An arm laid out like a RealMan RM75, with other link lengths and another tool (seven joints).
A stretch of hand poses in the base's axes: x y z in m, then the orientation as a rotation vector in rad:
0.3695, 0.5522, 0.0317, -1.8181, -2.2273, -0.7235
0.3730, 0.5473, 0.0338, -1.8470, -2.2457, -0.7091
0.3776, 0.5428, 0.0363, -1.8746, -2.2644, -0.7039
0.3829, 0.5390, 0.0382, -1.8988, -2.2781, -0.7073
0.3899, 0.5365, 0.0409, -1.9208, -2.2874, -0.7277
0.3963, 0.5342, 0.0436, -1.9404, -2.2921, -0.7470
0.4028, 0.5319, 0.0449, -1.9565, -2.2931, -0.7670
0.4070, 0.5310, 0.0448, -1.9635, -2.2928, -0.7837
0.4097, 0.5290, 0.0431, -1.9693, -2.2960, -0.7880
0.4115, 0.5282, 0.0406, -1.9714, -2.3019, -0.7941
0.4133, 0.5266, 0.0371, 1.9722, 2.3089, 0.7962
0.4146, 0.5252, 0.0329, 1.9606, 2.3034, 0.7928
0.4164, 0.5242, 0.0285, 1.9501, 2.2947, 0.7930
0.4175, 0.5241, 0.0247, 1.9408, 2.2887, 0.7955
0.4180, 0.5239, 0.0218, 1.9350, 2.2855, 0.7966
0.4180, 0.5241, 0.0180, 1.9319, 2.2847, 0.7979
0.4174, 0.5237, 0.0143, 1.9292, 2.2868, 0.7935
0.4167, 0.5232, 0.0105, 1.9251, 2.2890, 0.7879
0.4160, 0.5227, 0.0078, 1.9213, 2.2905, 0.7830
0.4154, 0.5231, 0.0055, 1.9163, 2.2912, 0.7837
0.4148, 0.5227, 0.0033, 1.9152, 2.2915, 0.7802
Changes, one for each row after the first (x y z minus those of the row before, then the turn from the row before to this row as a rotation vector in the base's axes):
0.0035, -0.0049, 0.0021, -0.0281, -0.0104, -0.0125
0.0046, -0.0045, 0.0025, -0.0244, -0.0158, -0.0125
0.0053, -0.0038, 0.0019, -0.0169, -0.0170, -0.0123
0.0070, -0.0025, 0.0027, -0.0075, -0.0237, -0.0133
0.0064, -0.0023, 0.0027, -0.0043, -0.0197, -0.0127
0.0065, -0.0023, 0.0013, -0.0006, -0.0171, -0.0113
0.0042, -0.0009, -0.0001, 0.0027, -0.0117, -0.0056
0.0027, -0.0020, -0.0017, -0.0030, -0.0060, -0.0032
0.0018, -0.0008, -0.0025, -0.0026, -0.0074, -0.0004
0.0018, -0.0016, -0.0035, -0.0070, -0.0088, -0.0004
0.0013, -0.0014, -0.0042, -0.0084, -0.0095, 0.0002
0.0018, -0.0010, -0.0044, -0.0066, -0.0113, -0.0018
0.0011, -0.0001, -0.0038, -0.0039, -0.0096, -0.0004
0.0005, -0.0002, -0.0029, -0.0025, -0.0056, 0.0000
0.0000, 0.0002, -0.0038, -0.0006, -0.0026, 0.0006
-0.0006, -0.0004, -0.0037, -0.0033, 0.0004, 0.0017
-0.0007, -0.0005, -0.0038, -0.0045, -0.0001, 0.0022
-0.0007, -0.0005, -0.0027, -0.0042, -0.0004, 0.0017
-0.0006, 0.0004, -0.0023, -0.0013, -0.0028, 0.0021
-0.0006, -0.0004, -0.0022, -0.0026, 0.0002, 0.0003

